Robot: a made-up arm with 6 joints.
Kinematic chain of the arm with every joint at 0, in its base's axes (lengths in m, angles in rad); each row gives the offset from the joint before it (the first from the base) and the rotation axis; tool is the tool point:
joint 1: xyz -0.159 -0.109 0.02 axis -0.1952 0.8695 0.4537
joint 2: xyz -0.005 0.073 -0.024 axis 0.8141 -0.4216 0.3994
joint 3: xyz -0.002 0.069 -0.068 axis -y
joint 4: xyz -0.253 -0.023 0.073 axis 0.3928 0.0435 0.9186
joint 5: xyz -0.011 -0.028 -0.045 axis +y
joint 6: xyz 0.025 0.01 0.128 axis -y
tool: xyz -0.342 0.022 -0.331
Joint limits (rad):
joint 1: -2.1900..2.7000
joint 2: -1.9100..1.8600
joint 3: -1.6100..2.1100
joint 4: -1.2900..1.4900
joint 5: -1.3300..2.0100
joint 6: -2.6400..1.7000
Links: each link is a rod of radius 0.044 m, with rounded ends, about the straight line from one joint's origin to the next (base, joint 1, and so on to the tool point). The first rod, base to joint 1, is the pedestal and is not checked.
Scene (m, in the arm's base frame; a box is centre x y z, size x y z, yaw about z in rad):
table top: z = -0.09
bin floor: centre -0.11 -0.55 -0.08 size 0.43 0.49 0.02 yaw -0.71
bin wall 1: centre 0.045 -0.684 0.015 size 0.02 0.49 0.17 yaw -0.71
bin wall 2: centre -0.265 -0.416 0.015 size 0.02 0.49 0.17 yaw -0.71
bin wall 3: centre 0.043 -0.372 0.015 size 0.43 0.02 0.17 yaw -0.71
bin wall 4: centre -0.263 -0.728 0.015 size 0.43 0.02 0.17 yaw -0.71
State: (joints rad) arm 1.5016 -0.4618 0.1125 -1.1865 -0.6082 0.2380
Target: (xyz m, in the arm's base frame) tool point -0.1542 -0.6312 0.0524
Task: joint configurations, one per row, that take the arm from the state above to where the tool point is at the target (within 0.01 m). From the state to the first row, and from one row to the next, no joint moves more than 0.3 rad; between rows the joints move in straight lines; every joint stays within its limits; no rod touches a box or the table.
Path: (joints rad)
1: 1.5988 -0.5778 0.3739 -1.2124 -0.6775 0.1700
2: 1.6959 -0.6938 0.6352 -1.2382 -0.7468 0.1019
3: 1.7931 -0.8098 0.8966 -1.2641 -0.8161 0.0339
4: 1.8902 -0.9258 1.1580 -1.2900 -0.8854 -0.0342

